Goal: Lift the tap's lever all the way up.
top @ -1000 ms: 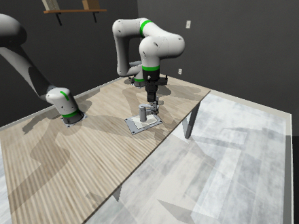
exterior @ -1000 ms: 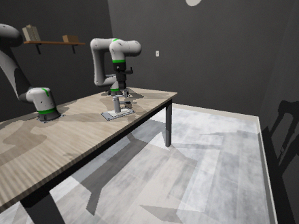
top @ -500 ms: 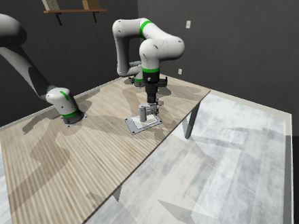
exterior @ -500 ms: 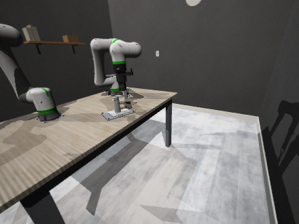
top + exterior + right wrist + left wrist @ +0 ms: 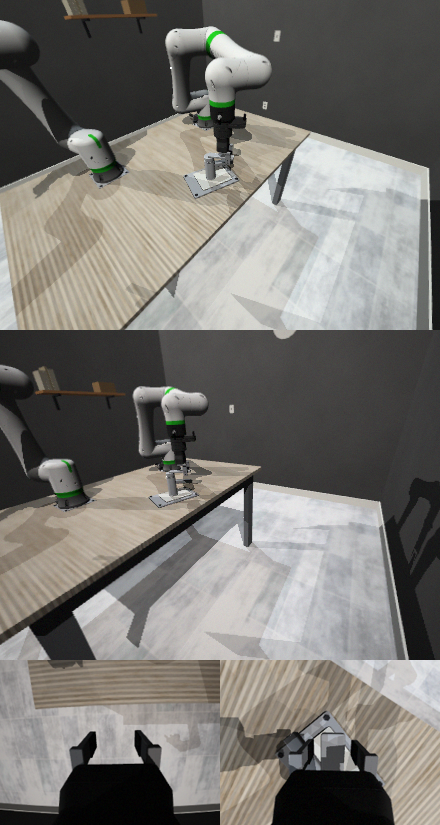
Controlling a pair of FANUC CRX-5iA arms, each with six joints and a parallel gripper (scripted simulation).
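The flat lever is 3 cm behind my left hand and 2 cm to the right of it. From my left hand the other things lie so: grey base plate 8 cm behind, 5 cm to the right, 14 cm below; then grey tap 6 cm behind, 2 cm to the right, 4 cm below.
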